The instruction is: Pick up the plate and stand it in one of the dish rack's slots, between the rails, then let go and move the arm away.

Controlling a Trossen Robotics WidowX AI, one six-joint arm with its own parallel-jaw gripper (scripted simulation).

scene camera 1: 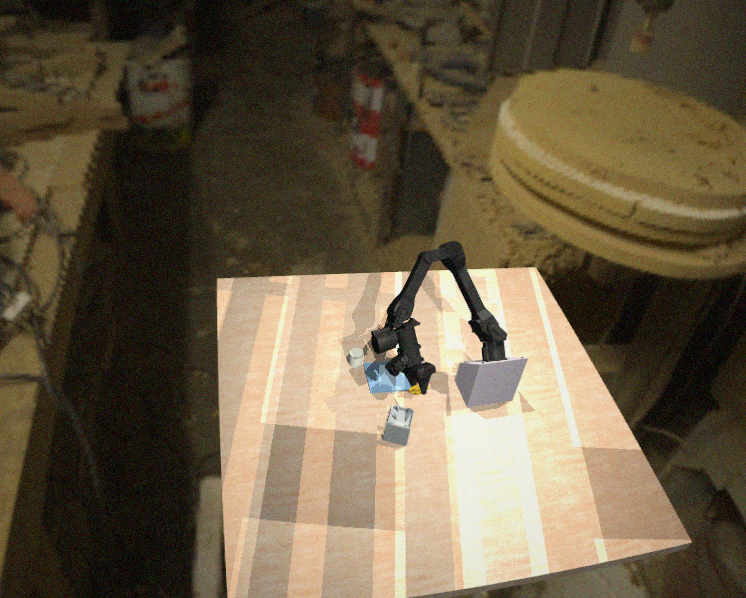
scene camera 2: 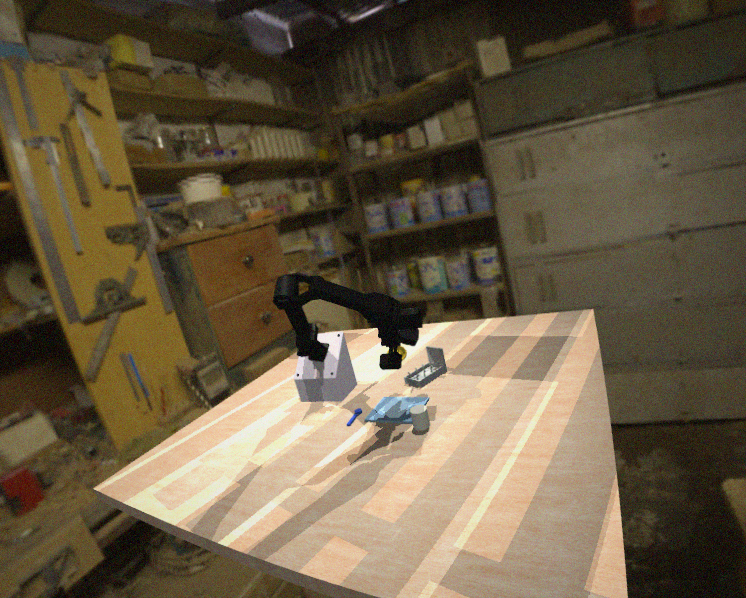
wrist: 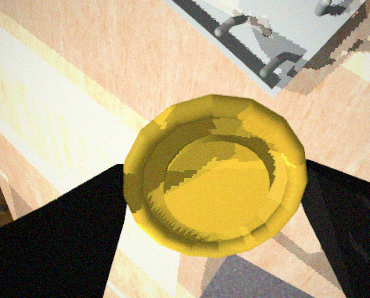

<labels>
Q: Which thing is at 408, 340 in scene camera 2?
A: The gripper.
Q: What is the gripper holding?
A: A yellow plate.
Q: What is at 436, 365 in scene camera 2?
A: A grey dish rack.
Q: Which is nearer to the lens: the yellow plate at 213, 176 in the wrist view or the grey dish rack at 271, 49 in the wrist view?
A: The yellow plate.
</labels>
